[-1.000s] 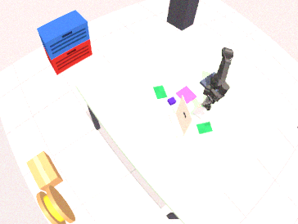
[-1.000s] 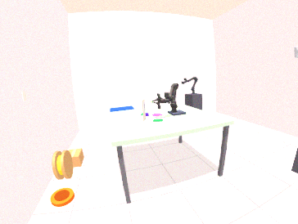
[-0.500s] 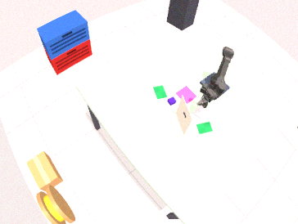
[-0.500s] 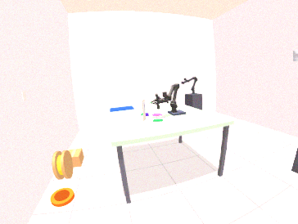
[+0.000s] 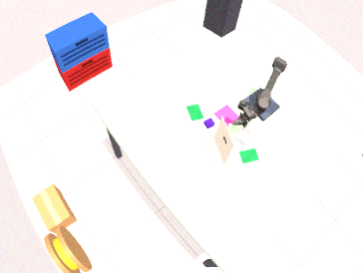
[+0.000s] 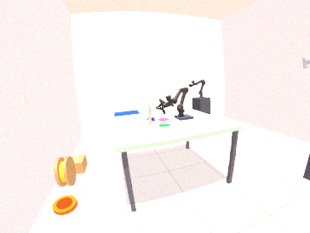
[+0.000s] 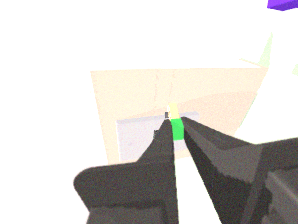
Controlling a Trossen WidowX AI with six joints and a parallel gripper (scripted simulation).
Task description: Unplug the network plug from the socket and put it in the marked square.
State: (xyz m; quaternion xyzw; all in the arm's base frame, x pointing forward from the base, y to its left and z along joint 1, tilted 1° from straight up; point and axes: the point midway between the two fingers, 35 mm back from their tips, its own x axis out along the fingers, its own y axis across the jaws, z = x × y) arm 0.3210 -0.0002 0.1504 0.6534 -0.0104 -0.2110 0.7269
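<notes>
The magenta marked square is 170 mm below my gripper tip, 140 mm behind it and 100 mm to the right of it. Also, from my gripper tip: network plug right at my gripper tip; then purple cube 160 mm below, 130 mm to the right, 10 mm behind; then upright panel 90 mm ahead, 70 mm below, 20 mm to the left.
</notes>
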